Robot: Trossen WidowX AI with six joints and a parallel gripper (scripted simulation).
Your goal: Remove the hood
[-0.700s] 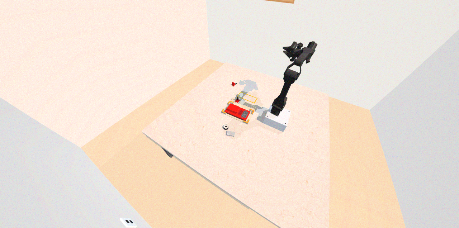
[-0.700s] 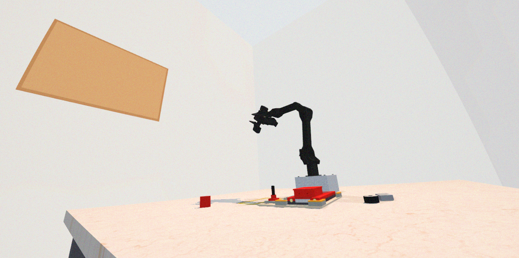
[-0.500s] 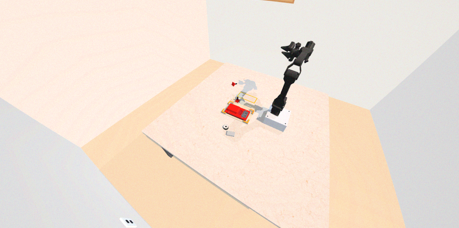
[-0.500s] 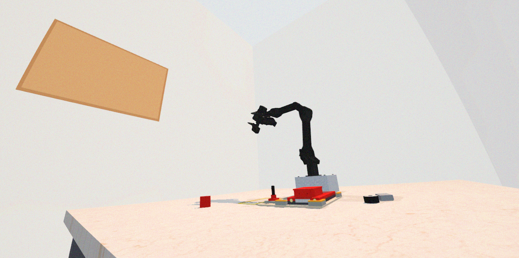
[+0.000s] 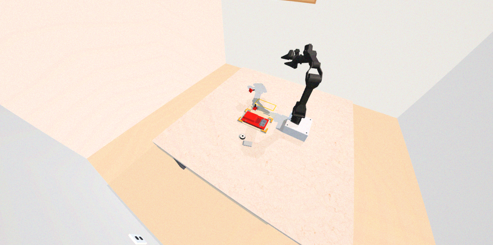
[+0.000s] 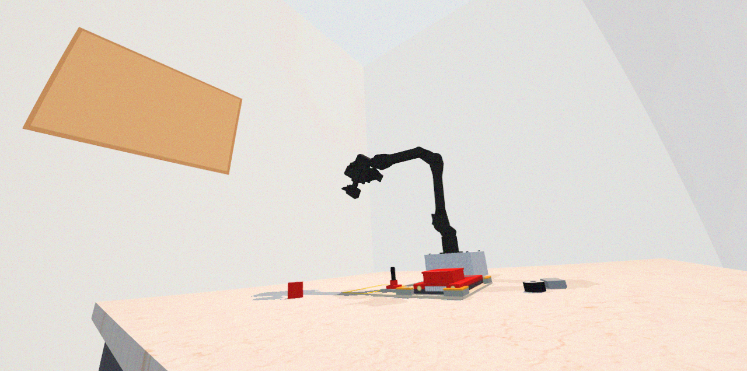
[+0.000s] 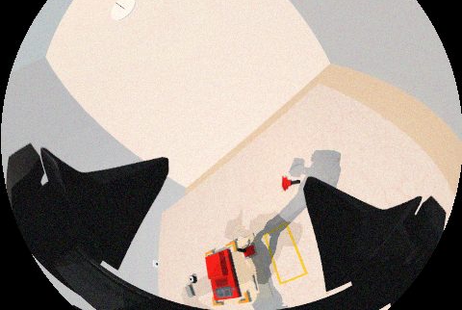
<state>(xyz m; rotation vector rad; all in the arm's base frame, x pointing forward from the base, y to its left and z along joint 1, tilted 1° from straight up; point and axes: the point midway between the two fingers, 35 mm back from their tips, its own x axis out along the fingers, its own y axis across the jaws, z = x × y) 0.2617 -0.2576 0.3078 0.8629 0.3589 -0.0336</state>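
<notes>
Right now the red hood is 3 cm ahead of my gripper tip, 39 cm to the left of it and 35 cm below it.
</notes>
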